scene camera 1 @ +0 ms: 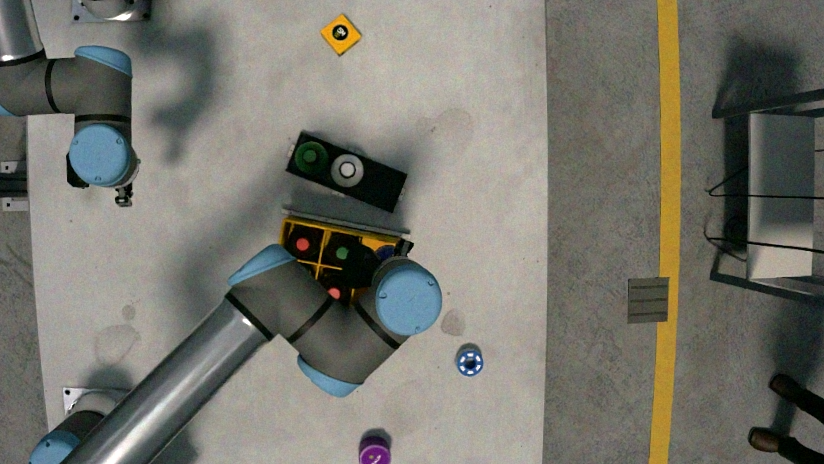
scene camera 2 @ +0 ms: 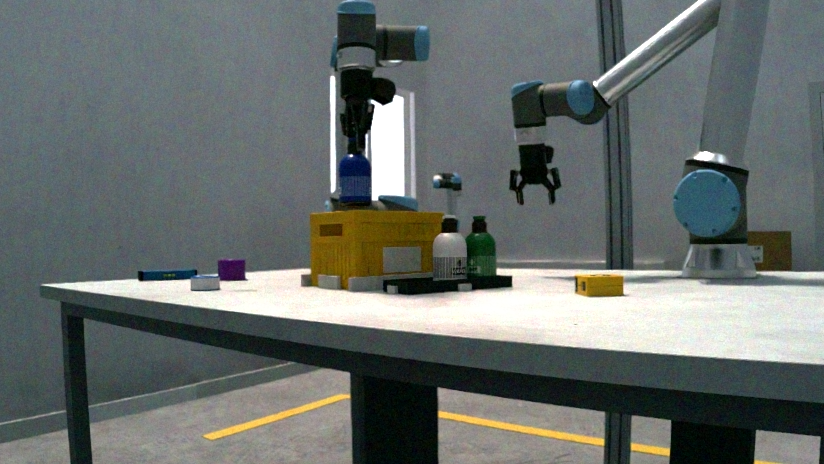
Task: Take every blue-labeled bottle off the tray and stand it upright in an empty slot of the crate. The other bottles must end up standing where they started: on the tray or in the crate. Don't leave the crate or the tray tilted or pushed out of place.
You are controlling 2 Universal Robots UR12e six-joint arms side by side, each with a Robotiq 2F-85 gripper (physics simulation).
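Observation:
My right gripper (scene camera 2: 353, 141) is shut on the neck of a blue bottle (scene camera 1: 385, 252) (scene camera 2: 354, 179), upright just above the rim of the yellow crate (scene camera 1: 283, 231) (scene camera 2: 369, 230). The arm hides part of the crate in scene camera 1. Two red-capped bottles (scene camera 1: 302, 244) (scene camera 1: 333, 293) and a green-capped bottle (scene camera 1: 342, 253) stand in crate slots. A green bottle (scene camera 1: 310, 156) (scene camera 2: 482, 253) and a white bottle (scene camera 1: 347, 170) (scene camera 2: 449, 253) stand on the black tray (scene camera 1: 380, 187) (scene camera 2: 497, 281). My left gripper (scene camera 2: 537, 200) is open and empty, high above the table, away from the tray.
A yellow block (scene camera 1: 340, 34) (scene camera 2: 599, 284), a blue and white round item (scene camera 1: 469, 361) (scene camera 2: 205, 283) and a purple item (scene camera 1: 374, 450) (scene camera 2: 231, 269) lie on the table (scene camera 1: 461, 201). A blue box (scene camera 2: 167, 274) lies at the left in scene camera 2. Light low strips border the crate.

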